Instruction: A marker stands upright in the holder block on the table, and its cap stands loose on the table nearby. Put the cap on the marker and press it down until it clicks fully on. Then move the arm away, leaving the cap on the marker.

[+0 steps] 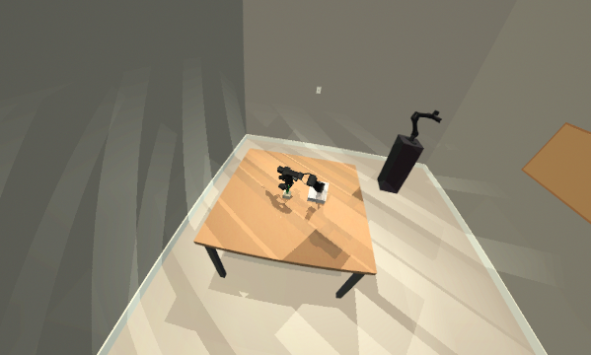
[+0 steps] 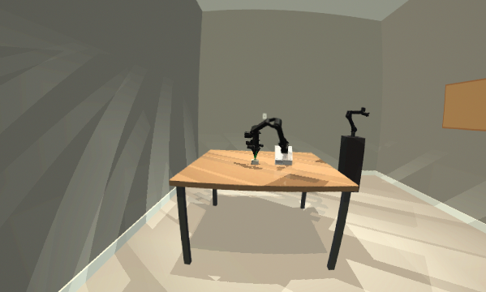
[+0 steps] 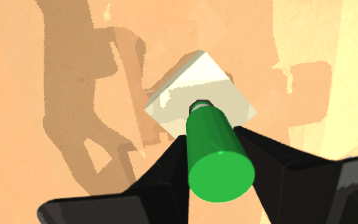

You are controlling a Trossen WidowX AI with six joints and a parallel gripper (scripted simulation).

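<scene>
Right now the green cap is 1 cm above my gripper tip. From my gripper tip the other things lie so: holder block: 6 cm below.
</scene>
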